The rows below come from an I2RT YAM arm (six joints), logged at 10 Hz.
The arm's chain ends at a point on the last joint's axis. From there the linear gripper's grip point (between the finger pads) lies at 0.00 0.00 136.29 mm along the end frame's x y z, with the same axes.
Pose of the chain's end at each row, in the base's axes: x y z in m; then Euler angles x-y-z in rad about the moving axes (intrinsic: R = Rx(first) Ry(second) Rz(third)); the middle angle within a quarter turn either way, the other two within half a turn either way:
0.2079 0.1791 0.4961 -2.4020 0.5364 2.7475
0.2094 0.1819 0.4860 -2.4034 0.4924 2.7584
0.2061 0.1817 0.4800 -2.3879 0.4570 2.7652
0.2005 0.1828 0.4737 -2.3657 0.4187 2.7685
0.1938 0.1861 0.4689 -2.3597 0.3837 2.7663
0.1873 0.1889 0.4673 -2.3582 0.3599 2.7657
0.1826 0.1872 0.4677 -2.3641 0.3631 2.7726
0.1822 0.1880 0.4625 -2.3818 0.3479 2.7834
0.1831 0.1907 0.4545 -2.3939 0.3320 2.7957
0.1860 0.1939 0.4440 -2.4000 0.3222 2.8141
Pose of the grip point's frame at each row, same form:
0.2776 0.2581 0.4096 -2.4020 0.5364 2.7475
0.2738 0.2627 0.3972 -2.4034 0.4924 2.7584
0.2662 0.2654 0.3908 -2.3879 0.4570 2.7652
0.2559 0.2700 0.3848 -2.3657 0.4187 2.7685
0.2448 0.2752 0.3792 -2.3597 0.3837 2.7663
0.2353 0.2789 0.3769 -2.3582 0.3599 2.7657
0.2310 0.2766 0.3769 -2.3641 0.3631 2.7726
0.2287 0.2762 0.3696 -2.3818 0.3479 2.7834
0.2275 0.2783 0.3600 -2.3939 0.3320 2.7957
0.2292 0.2812 0.3487 -2.4000 0.3222 2.8141

